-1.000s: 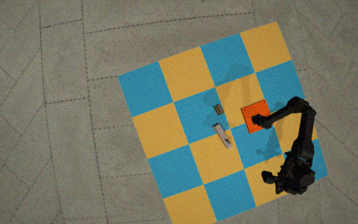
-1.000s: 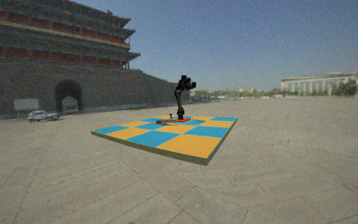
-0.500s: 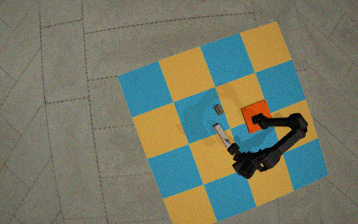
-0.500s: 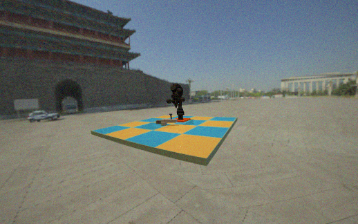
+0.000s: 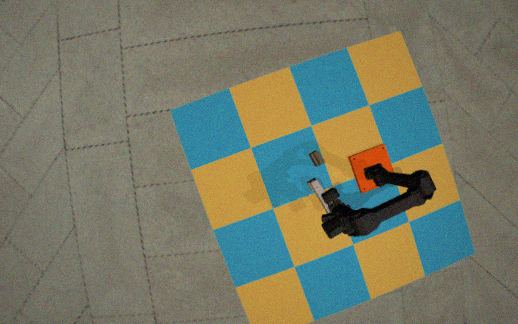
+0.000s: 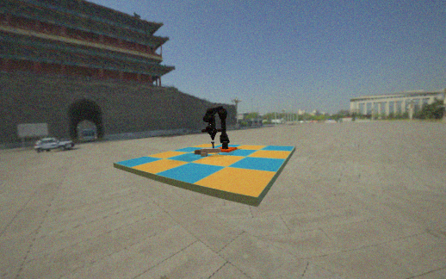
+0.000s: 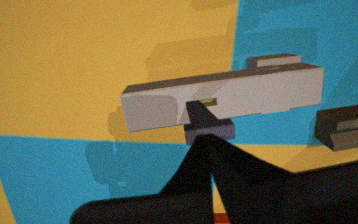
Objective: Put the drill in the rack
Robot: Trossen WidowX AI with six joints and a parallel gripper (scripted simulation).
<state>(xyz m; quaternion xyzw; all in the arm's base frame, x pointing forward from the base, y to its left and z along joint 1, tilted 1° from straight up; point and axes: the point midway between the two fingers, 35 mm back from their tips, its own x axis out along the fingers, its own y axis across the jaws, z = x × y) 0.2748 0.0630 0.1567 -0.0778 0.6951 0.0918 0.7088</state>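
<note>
My gripper tip is now 10 mm short of the tan drill, 50 mm to the left of it and 90 mm above it. From my gripper tip the other things lie so: pale grey block (10 mm ahead, 40 mm to the right, 100 mm below); rack (30 mm behind, 220 mm to the right, 120 mm below).
</note>
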